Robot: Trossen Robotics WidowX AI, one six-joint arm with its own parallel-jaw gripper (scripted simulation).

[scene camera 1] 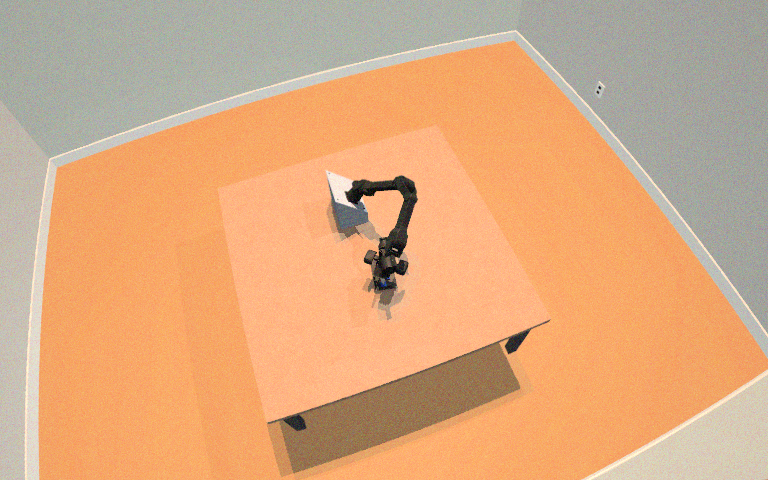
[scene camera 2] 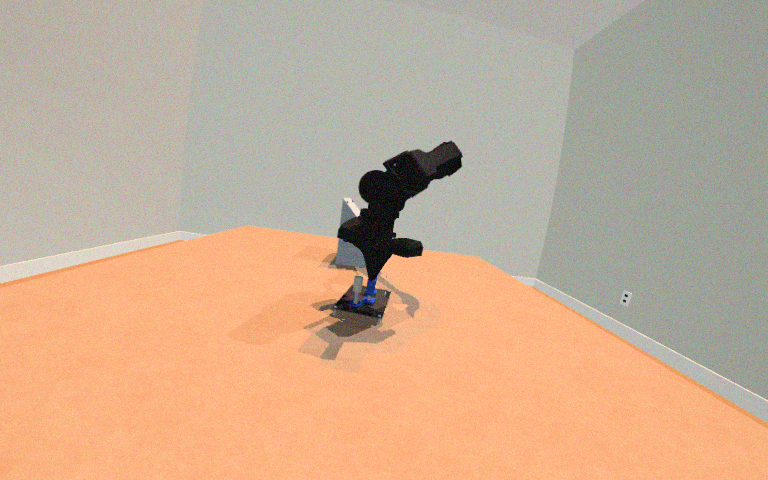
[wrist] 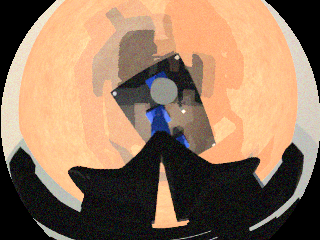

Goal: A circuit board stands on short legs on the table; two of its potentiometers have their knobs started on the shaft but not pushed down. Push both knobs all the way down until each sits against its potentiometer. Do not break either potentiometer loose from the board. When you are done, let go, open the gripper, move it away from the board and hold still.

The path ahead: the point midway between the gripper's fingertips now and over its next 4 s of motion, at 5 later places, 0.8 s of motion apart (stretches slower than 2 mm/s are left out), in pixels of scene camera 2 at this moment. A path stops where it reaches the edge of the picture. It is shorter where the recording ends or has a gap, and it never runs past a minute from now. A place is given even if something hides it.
My gripper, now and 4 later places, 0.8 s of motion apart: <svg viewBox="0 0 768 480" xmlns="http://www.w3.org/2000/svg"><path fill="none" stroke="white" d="M371 279L371 281L371 281L371 272L367 249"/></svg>
